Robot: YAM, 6 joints.
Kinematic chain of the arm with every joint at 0, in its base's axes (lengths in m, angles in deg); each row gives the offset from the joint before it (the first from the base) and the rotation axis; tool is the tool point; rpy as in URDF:
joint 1: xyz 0 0 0.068 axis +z
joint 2: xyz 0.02 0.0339 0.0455 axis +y
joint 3: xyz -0.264 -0.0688 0 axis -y
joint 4: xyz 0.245 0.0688 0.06 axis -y
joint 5: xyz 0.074 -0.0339 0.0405 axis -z
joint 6: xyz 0.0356 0 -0.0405 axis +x
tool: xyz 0 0 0 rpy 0 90 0
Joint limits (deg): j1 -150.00..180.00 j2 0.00..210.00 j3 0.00..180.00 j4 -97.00..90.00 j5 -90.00..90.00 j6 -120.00..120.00
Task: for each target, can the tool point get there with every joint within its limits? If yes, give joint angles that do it. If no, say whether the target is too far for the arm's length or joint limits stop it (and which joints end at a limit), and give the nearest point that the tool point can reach.
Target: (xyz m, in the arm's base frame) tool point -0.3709 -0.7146 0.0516
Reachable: no: too far | nearest point -0.2966 -0.5715 0.0643 | short by 0.162 m
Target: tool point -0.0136 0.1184 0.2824
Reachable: yes | joints 85.45 38.95 44.10 -56.23 -40.07 44.86
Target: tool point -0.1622 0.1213 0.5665
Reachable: yes | joints 145.61 66.79 82.81 35.58 13.73 84.98
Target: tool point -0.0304 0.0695 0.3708
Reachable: yes | joints 88.95 26.31 51.22 -35.96 -62.68 -57.65
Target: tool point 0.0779 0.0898 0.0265
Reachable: yes | joints 57.86 131.34 32.59 -62.35 30.69 -4.10
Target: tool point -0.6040 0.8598 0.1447
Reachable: no: too far | nearest point -0.3711 0.5282 0.1324 | short by 0.405 m
